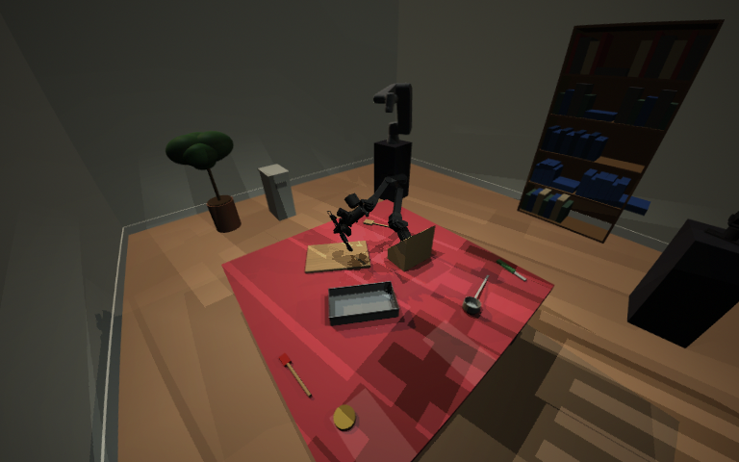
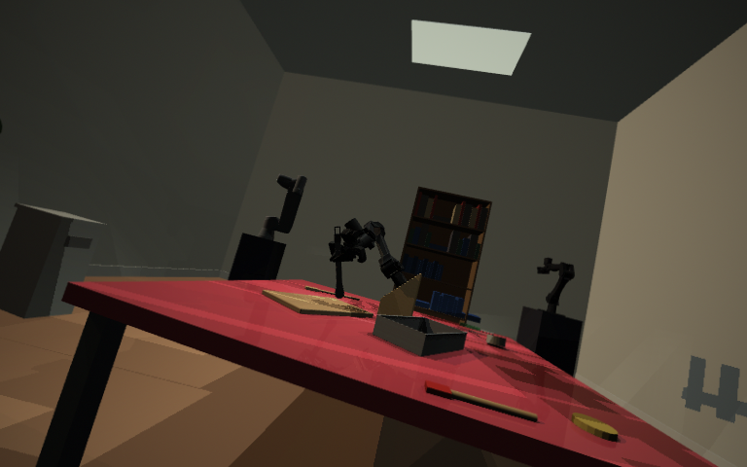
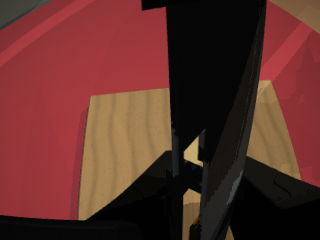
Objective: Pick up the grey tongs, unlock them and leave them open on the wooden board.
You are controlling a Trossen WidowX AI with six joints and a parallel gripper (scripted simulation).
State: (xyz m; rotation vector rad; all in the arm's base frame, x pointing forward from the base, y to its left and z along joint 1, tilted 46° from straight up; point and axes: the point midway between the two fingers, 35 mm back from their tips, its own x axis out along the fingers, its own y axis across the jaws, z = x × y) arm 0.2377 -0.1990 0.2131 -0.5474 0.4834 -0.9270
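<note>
The wooden board is 1 cm behind my gripper tip and 17 cm below it. From my gripper tip the other things lie so: red-headed spatula (55 cm ahead, 39 cm to the left, 17 cm below); roasting tin (15 cm ahead, 37 cm to the left, 15 cm below).
</note>
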